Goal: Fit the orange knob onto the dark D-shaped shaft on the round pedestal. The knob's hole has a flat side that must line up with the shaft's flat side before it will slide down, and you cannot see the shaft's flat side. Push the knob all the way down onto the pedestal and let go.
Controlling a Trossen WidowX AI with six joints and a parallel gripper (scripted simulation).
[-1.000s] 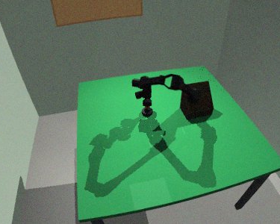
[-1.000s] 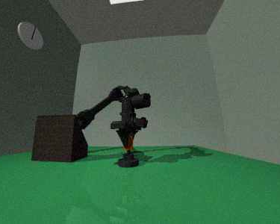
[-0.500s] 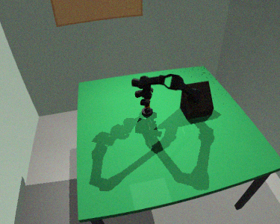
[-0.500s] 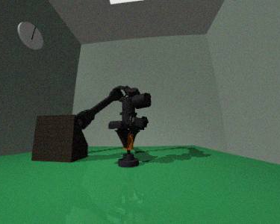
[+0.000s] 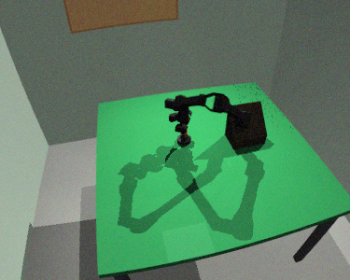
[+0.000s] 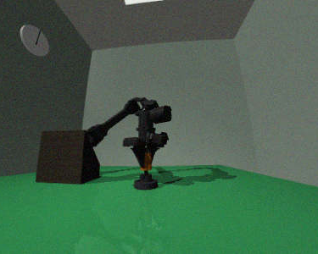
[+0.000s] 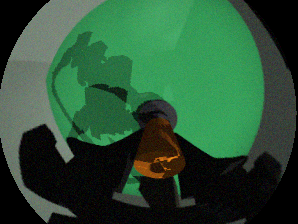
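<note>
Right now the orange knob is 20 mm above my gripper tip. From my gripper tip the other things lie so: dark round pedestal 40 mm below.
</note>
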